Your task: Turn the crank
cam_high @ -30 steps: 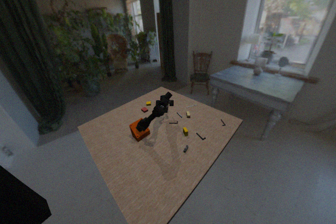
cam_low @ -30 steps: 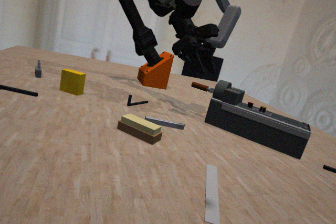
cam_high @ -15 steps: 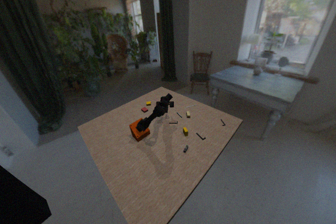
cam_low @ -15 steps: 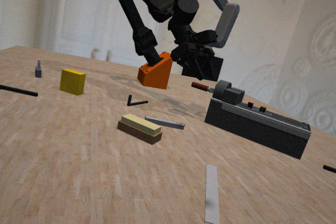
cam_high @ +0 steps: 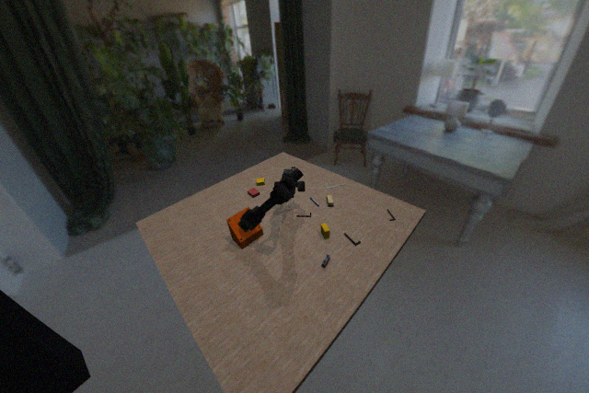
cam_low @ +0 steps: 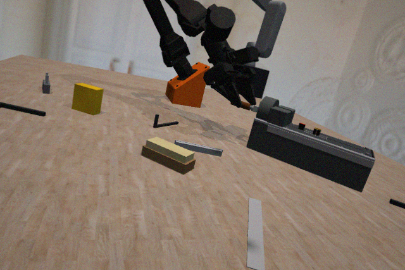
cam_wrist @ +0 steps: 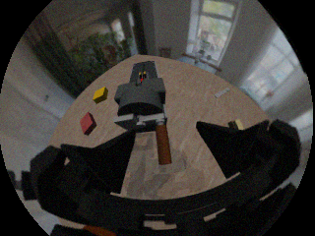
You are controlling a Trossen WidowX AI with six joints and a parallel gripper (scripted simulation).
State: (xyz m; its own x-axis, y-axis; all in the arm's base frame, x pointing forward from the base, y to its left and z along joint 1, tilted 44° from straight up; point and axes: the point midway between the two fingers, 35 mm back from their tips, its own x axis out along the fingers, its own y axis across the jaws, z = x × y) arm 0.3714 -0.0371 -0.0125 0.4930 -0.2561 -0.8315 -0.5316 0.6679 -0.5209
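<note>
Right now the brown crank handle is 20 mm behind my gripper tip and 10 mm to the right of it. From my gripper tip the other things lie so: red pointer 100 mm to the left, 90 mm ahead, 10 mm below; tan-and-brown block 220 mm to the right, 110 mm ahead, 80 mm below; grey bar 140 mm to the right, 90 mm below, 60 mm ahead.
</note>
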